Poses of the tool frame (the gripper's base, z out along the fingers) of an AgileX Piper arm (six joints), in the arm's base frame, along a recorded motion.
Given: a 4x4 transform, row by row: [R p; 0 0 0 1], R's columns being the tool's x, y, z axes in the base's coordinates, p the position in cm. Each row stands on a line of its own.
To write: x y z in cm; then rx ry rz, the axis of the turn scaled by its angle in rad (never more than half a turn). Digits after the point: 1 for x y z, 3 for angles. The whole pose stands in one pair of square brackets.
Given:
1:
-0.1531 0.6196 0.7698 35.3
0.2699 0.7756 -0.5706 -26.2
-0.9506 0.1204 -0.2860 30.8
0 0 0 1
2:
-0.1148 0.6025 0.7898 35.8
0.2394 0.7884 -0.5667 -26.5
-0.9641 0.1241 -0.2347 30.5
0 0 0 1
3:
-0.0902 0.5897 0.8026 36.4
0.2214 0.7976 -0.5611 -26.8
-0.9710 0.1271 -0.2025 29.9
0 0 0 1
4:
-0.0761 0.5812 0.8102 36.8
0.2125 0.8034 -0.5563 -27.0
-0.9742 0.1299 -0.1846 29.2
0 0 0 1
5:
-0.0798 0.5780 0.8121 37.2
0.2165 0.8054 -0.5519 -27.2
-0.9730 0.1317 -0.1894 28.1
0 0 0 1
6:
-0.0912 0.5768 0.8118 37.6
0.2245 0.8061 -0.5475 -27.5
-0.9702 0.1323 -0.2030 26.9
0 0 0 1
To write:
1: [35.3 -26.2 30.8 0.699 1.741 -0.354]
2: [35.8 -26.5 30.5 0.668 1.695 -0.351]
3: [36.4 -26.8 29.9 0.647 1.667 -0.346]
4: [36.8 -27.0 29.2 0.635 1.651 -0.341]
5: [37.2 -27.2 28.1 0.634 1.656 -0.335]
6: [37.6 -27.5 26.9 0.637 1.670 -0.330]
